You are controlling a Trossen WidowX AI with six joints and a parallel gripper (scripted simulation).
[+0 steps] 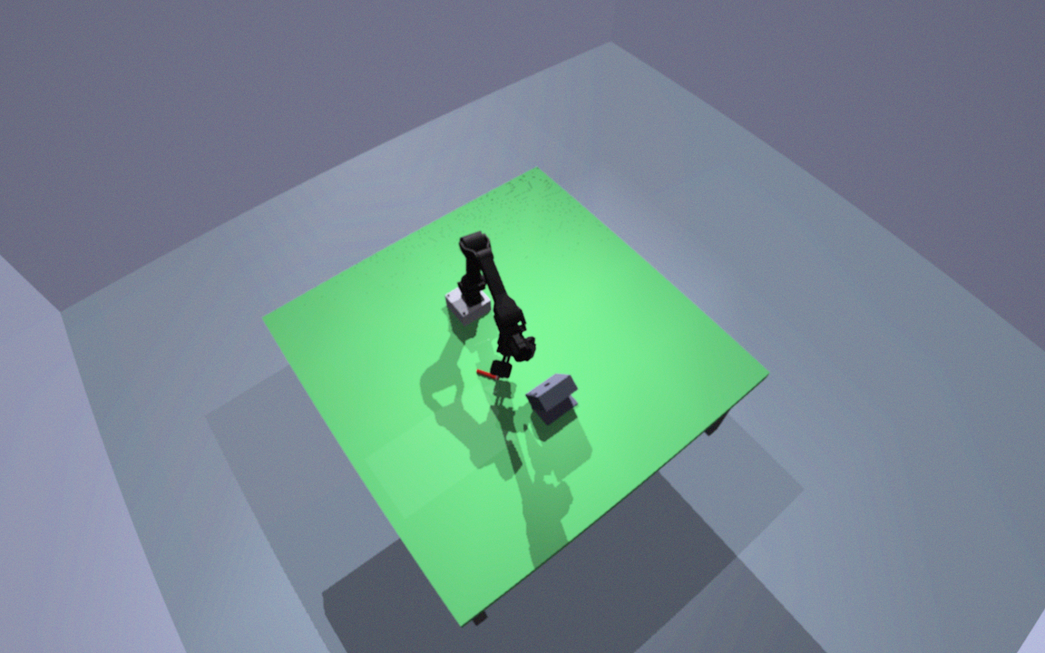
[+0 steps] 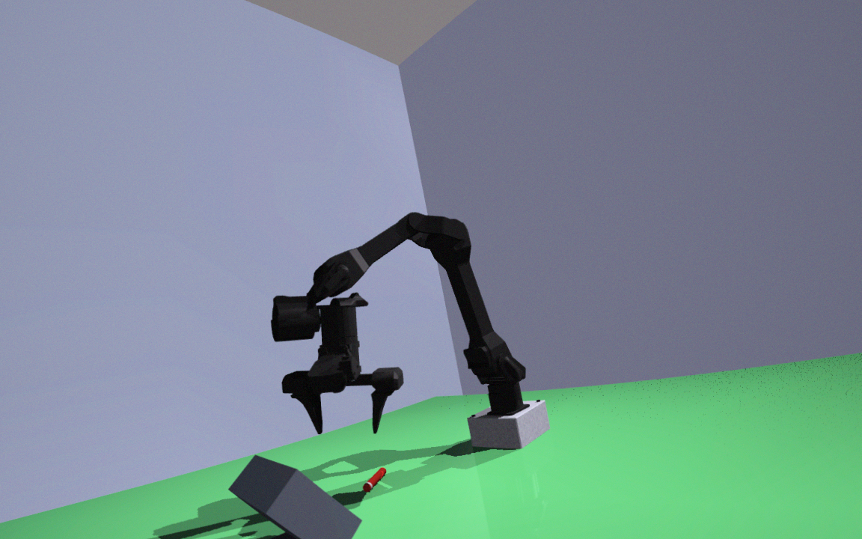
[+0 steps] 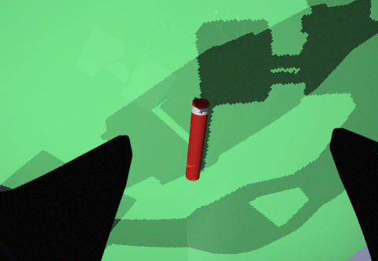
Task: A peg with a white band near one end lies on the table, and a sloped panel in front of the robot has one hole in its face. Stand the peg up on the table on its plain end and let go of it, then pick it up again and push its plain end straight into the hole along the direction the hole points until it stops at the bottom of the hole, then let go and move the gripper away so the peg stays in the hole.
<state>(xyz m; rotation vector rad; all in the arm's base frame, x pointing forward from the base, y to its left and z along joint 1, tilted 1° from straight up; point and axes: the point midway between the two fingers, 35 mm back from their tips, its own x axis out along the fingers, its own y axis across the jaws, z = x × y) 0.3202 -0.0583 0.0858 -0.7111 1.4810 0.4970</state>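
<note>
My gripper tip is now 40 mm past the red peg, 30 mm to the left of it and 100 mm above it. Round my gripper tip: grey sloped panel: 140 mm ahead, 90 mm to the left, 50 mm below.
</note>
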